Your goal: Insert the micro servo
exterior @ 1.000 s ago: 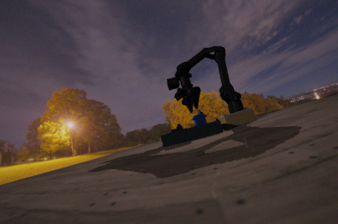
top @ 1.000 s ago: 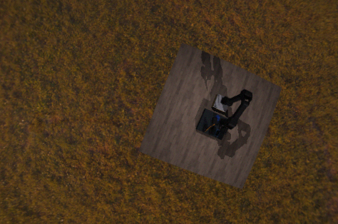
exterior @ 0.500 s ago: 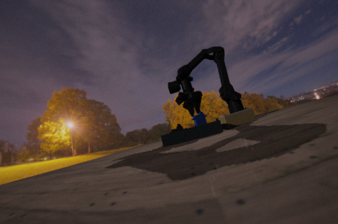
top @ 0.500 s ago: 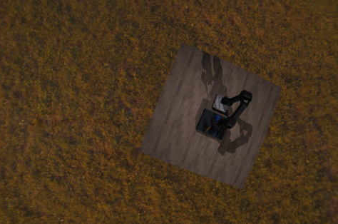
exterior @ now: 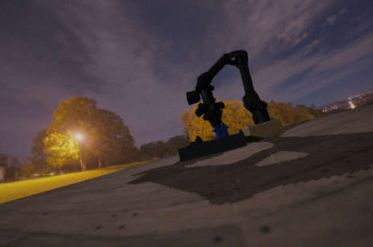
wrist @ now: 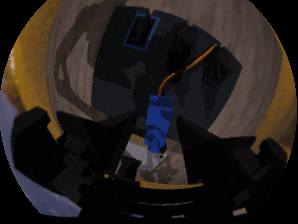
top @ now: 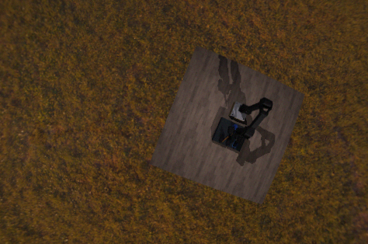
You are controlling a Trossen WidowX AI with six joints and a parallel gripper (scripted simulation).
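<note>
Right now the dark deck is 1 cm ahead of my gripper tip and 7 cm below it.
</note>
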